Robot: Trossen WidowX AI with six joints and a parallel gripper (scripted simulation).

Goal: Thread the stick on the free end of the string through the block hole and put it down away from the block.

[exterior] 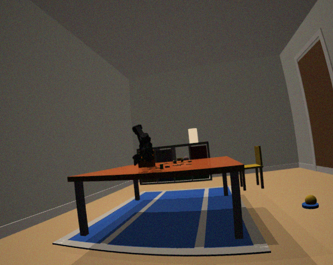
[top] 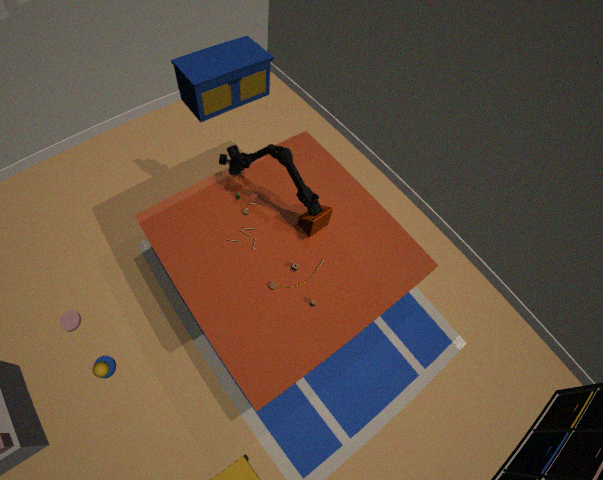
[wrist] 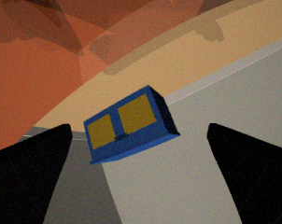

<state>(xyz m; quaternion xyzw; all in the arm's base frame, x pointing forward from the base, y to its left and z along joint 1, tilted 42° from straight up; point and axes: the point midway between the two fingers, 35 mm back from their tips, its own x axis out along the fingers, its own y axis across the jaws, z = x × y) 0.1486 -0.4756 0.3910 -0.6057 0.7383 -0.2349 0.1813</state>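
Right now my gripper tip is 13 cm short of the wooden block, 80 cm to the right of it and 5 cm above it. From my gripper tip the other things lie so: green object: 11 cm ahead, 23 cm to the left, 5 cm below; then thin wooden stick: 2 cm ahead, 87 cm to the left, 7 cm below.
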